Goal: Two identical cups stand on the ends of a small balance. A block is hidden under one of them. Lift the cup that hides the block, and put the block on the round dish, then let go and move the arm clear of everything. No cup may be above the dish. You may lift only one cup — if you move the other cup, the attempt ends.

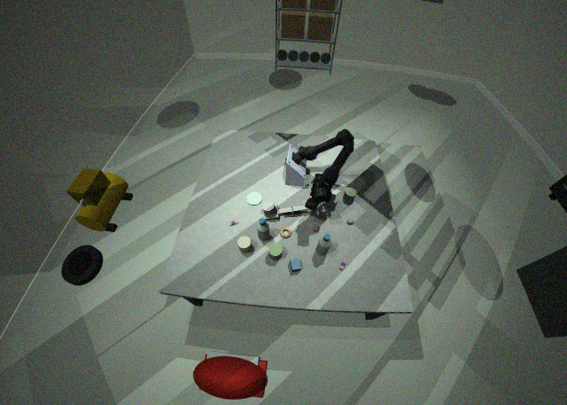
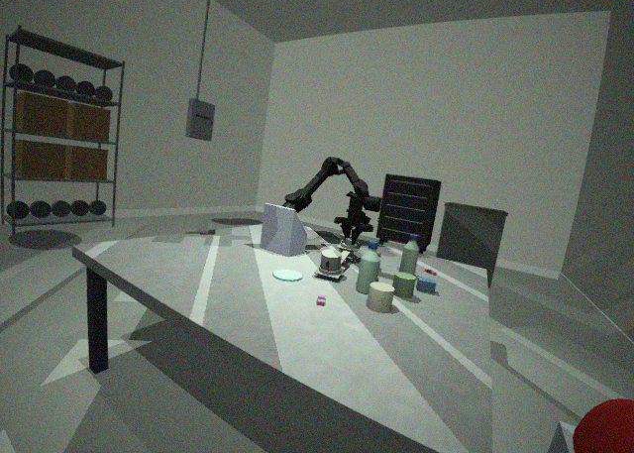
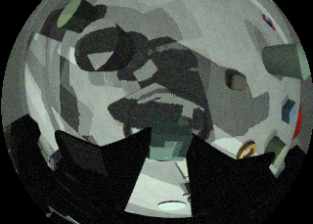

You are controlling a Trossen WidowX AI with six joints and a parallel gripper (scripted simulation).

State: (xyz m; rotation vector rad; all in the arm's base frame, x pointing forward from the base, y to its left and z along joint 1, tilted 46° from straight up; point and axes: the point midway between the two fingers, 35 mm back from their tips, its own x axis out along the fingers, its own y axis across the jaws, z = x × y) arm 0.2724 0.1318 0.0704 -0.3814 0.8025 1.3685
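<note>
The round pale-blue dish lies 37 cm to the right of my gripper tip, 8 cm below it and 4 cm behind it. Round my gripper tip: blue block: 36 cm ahead, 7 cm to the right, 6 cm below; then cream cylinder: 36 cm to the right, 30 cm ahead, 4 cm below.
</note>
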